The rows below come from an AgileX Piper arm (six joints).
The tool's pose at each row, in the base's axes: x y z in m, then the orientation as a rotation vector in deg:
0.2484 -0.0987 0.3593 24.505 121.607 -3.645
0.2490 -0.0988 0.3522 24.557 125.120 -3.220
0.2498 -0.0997 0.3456 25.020 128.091 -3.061
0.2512 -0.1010 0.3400 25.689 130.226 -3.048
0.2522 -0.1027 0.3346 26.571 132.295 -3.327
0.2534 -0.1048 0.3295 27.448 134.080 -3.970
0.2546 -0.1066 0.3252 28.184 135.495 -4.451
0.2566 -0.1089 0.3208 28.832 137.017 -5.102
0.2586 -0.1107 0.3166 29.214 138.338 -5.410
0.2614 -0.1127 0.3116 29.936 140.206 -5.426
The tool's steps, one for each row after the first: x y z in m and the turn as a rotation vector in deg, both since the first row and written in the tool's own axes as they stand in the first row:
0.0055 -0.0007 0.0045 0.073 3.487 -0.360
0.0103 -0.0021 0.0090 0.452 6.469 -0.447
0.0138 -0.0035 0.0135 0.929 8.645 -0.317
0.0173 -0.0054 0.0177 1.683 10.752 -0.144
0.0203 -0.0076 0.0220 2.648 12.541 -0.067
0.0227 -0.0094 0.0257 3.404 13.971 0.030
0.0247 -0.0115 0.0302 4.247 15.475 -0.011
0.0266 -0.0130 0.0346 4.732 16.785 -0.073
0.0287 -0.0145 0.0400 5.205 18.711 0.109

